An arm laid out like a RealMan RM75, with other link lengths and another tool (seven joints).
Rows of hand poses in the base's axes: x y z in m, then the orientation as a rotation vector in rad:
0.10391, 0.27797, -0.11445, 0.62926, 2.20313, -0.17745
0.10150, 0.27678, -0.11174, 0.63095, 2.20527, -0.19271
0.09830, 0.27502, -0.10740, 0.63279, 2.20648, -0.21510
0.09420, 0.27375, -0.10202, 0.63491, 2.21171, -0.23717
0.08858, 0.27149, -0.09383, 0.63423, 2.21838, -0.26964
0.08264, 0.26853, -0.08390, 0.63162, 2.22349, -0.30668
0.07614, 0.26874, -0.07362, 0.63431, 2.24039, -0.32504
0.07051, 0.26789, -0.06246, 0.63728, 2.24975, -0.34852
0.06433, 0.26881, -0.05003, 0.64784, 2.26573, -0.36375
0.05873, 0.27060, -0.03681, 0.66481, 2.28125, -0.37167
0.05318, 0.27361, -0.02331, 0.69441, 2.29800, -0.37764
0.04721, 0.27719, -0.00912, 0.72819, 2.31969, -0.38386
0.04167, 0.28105, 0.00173, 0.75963, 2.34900, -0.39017
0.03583, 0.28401, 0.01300, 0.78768, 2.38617, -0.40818
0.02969, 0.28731, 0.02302, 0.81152, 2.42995, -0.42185
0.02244, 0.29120, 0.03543, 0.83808, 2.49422, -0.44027
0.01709, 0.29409, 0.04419, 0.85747, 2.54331, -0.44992
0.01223, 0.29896, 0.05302, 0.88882, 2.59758, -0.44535
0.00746, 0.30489, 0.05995, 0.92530, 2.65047, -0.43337
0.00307, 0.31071, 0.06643, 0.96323, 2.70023, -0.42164
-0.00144, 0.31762, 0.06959, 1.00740, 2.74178, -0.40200
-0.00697, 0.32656, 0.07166, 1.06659, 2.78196, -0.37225
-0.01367, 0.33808, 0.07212, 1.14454, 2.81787, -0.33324
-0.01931, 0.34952, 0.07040, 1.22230, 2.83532, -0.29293
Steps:
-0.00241, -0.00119, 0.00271, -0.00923, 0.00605, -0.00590
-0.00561, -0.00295, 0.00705, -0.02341, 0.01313, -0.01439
-0.00971, -0.00422, 0.01243, -0.03624, 0.02408, -0.02236
-0.01533, -0.00648, 0.02062, -0.05664, 0.03899, -0.03154
-0.02127, -0.00944, 0.03055, -0.08102, 0.05375, -0.04110
-0.02777, -0.00923, 0.04083, -0.08789, 0.07512, -0.04640
-0.03340, -0.01008, 0.05199, -0.09981, 0.09102, -0.05471
-0.03958, -0.00916, 0.06442, -0.10166, 0.11169, -0.06453
-0.04518, -0.00737, 0.07764, -0.09640, 0.13060, -0.07640
-0.05073, -0.00436, 0.09114, -0.08478, 0.15178, -0.09603
-0.05670, -0.00078, 0.10533, -0.07048, 0.17839, -0.11759
-0.06224, 0.00308, 0.11618, -0.05520, 0.21199, -0.13609
-0.06808, 0.00604, 0.12745, -0.04656, 0.25598, -0.15444
-0.07422, 0.00934, 0.13747, -0.03499, 0.30425, -0.16725
-0.08147, 0.01323, 0.14988, -0.01996, 0.37334, -0.17967
-0.08682, 0.01612, 0.15864, -0.00603, 0.42466, -0.18705
-0.09168, 0.02099, 0.16747, 0.02201, 0.47858, -0.19682
-0.09645, 0.02692, 0.17440, 0.05563, 0.53019, -0.20764
-0.10084, 0.03274, 0.18088, 0.08846, 0.57957, -0.21972
-0.10535, 0.03965, 0.18404, 0.12565, 0.62077, -0.23440
-0.11088, 0.04859, 0.18611, 0.17312, 0.66169, -0.25519
-0.11758, 0.06011, 0.18657, 0.23080, 0.70161, -0.28476
-0.12322, 0.07155, 0.18485, 0.28448, 0.72609, -0.31634

